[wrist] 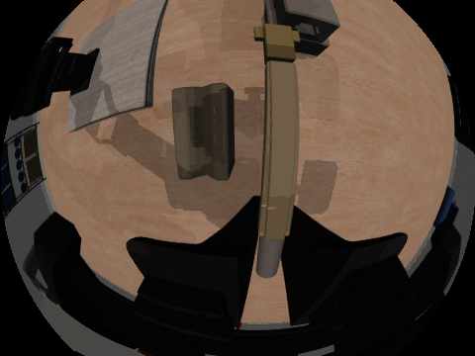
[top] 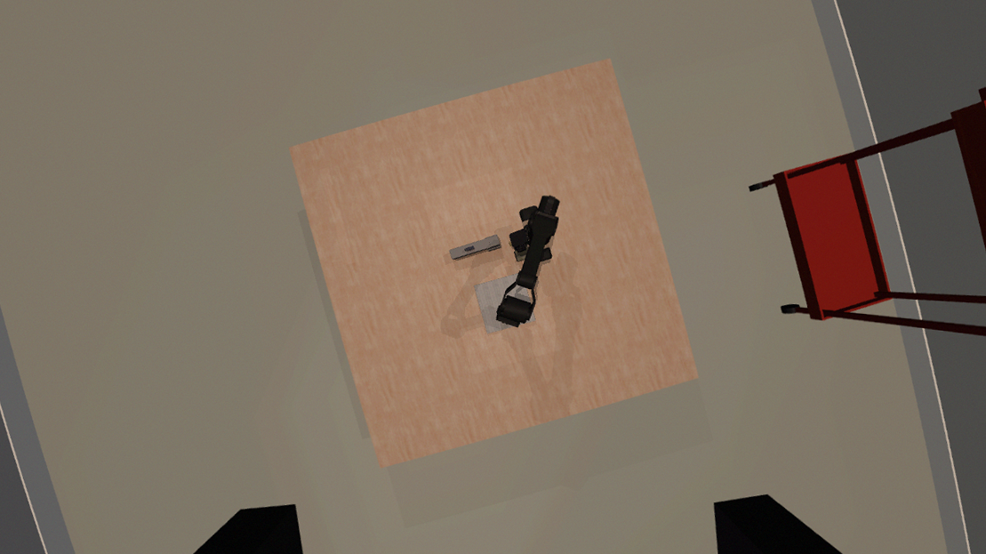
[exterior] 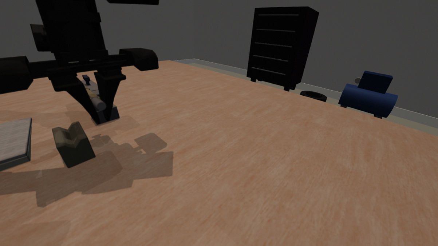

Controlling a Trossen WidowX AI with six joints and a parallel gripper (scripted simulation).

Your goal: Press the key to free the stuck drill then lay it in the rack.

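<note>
The rack lies 50 mm behind my gripper tip, 40 mm below it and 30 mm to the left of it. The rest, counted from my gripper tip: dark key: 230 mm to the left, 10 mm below, 10 mm behind; dark grey holder block: 210 mm to the left, 20 mm below, 10 mm behind; drill: 40 mm to the left, 30 mm above, 10 mm behind.
</note>
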